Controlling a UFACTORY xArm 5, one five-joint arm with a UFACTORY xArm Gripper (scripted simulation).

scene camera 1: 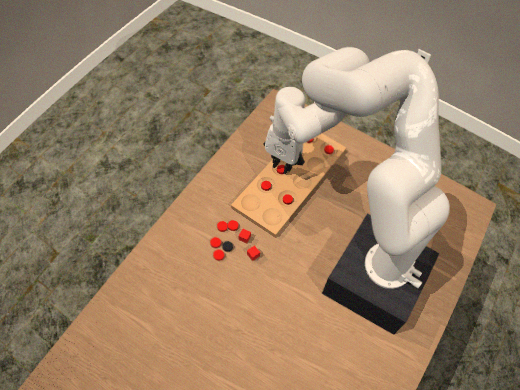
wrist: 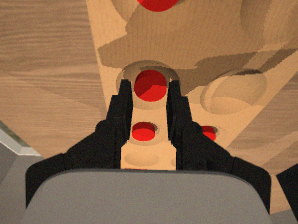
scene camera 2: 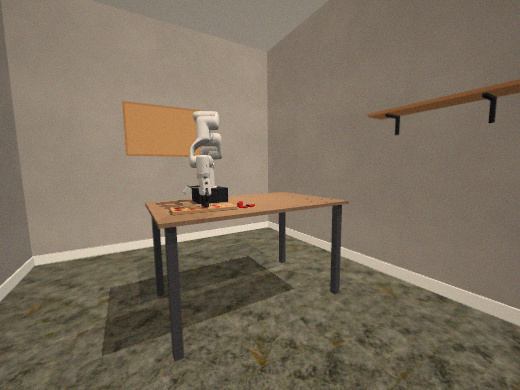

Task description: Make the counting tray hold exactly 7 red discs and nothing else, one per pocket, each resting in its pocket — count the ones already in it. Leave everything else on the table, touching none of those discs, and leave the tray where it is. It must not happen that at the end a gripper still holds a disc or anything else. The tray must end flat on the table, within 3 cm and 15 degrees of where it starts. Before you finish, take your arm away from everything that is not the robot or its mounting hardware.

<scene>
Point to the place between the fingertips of my gripper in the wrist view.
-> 149, 93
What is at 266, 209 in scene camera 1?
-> A wooden counting tray.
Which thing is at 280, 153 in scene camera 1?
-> My gripper.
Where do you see a wooden counting tray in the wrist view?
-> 229, 66
</scene>
